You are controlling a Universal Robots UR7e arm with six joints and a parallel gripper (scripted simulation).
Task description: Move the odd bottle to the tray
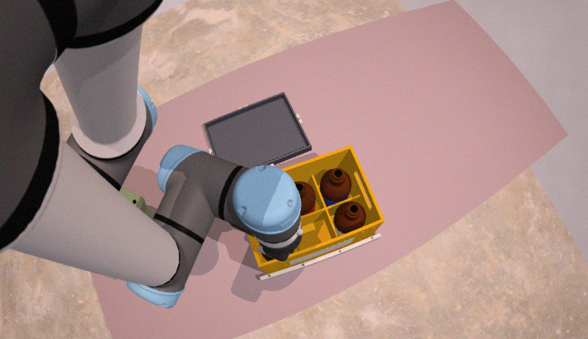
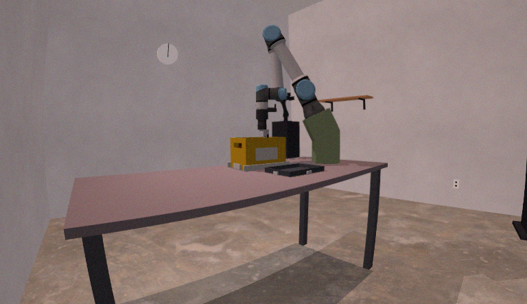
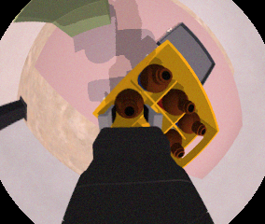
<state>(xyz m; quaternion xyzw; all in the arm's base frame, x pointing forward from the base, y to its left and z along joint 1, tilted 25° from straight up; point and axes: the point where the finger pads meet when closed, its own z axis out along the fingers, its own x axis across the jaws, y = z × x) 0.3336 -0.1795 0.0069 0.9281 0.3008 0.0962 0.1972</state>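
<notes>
The crate is 10 cm ahead of my hand, 9 cm below it and 3 cm to the left of it. The rest, counted from my hand: glass bottle: 18 cm ahead, 9 cm below, 3 cm to the right; then dark tray: 31 cm to the left, 16 cm below, 11 cm ahead.
</notes>
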